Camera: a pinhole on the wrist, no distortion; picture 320 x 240 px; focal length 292.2 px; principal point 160.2 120.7 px. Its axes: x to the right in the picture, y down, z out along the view. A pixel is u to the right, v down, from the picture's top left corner.
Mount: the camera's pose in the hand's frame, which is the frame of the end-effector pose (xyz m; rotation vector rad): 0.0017 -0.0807 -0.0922 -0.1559 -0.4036 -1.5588
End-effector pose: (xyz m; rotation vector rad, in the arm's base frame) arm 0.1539 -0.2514 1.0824 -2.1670 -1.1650 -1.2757
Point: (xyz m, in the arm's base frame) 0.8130 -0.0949 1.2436
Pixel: outside the picture
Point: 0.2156 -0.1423 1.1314
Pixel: outside the picture
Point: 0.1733 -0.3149 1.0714
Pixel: outside the picture
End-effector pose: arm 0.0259 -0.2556 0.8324 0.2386 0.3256 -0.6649
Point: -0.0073 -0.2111 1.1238
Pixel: 164.2 42.9
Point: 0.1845 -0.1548 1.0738
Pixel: 45.1 138.8
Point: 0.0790 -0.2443 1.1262
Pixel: 149.6 109.5
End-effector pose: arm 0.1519 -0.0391 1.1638 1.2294 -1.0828 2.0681
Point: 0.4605 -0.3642 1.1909
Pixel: 252.8 94.3
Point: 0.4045 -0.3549 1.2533
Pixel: 244.9 140.1
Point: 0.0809 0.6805 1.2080
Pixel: behind the camera
